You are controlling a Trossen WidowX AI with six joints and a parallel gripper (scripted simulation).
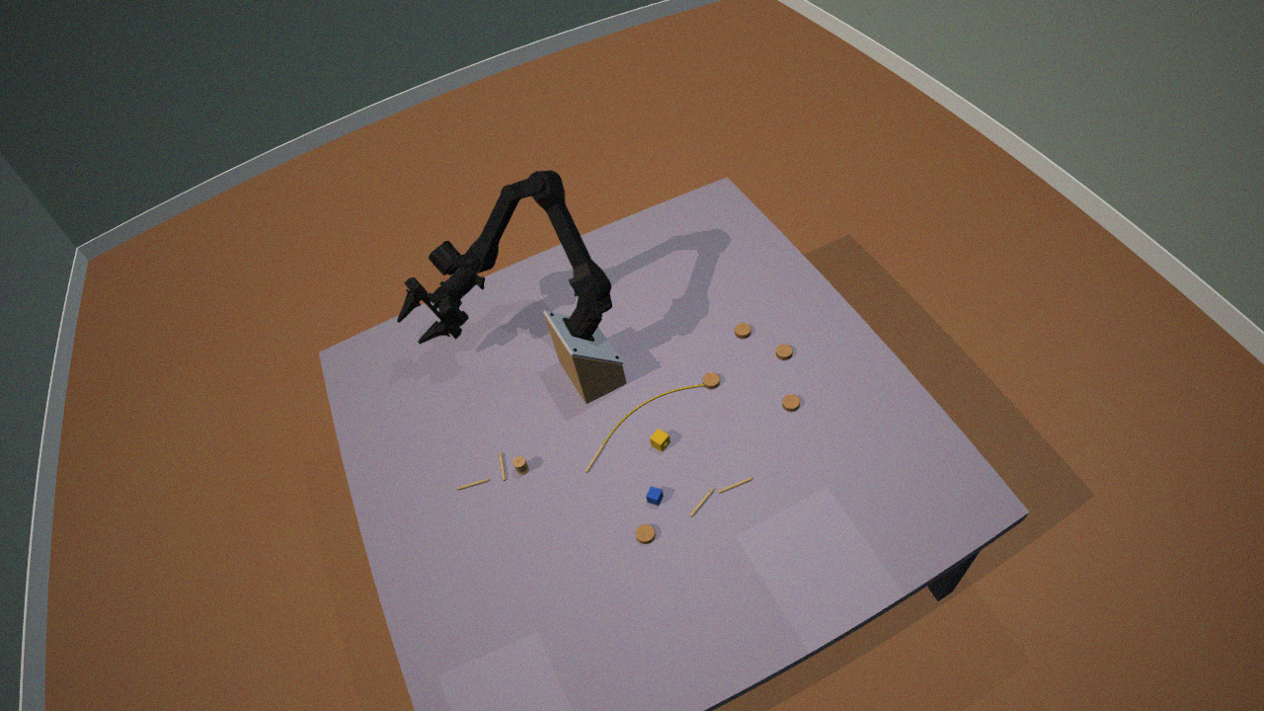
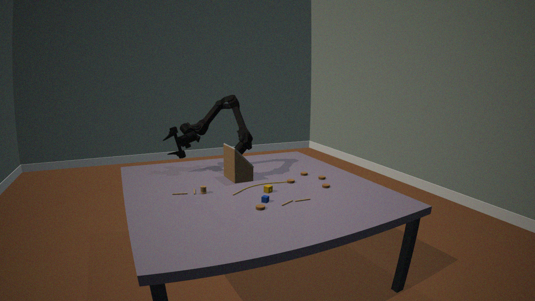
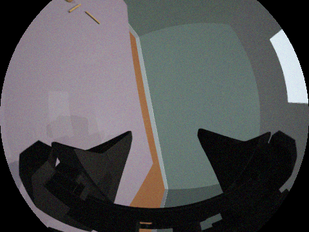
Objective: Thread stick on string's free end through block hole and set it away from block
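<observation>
Now: gripper tip 480 mm short of the yellow block, 430 mm to the right of it and 140 mm above it. Round my gripper tip: small wooden block: 390 mm ahead, 130 mm to the left, 140 mm below; blue cube: 600 mm ahead, 360 mm to the left, 140 mm below; thin wooden stick: 430 mm ahead, 300 mm to the left, 150 mm below.
</observation>
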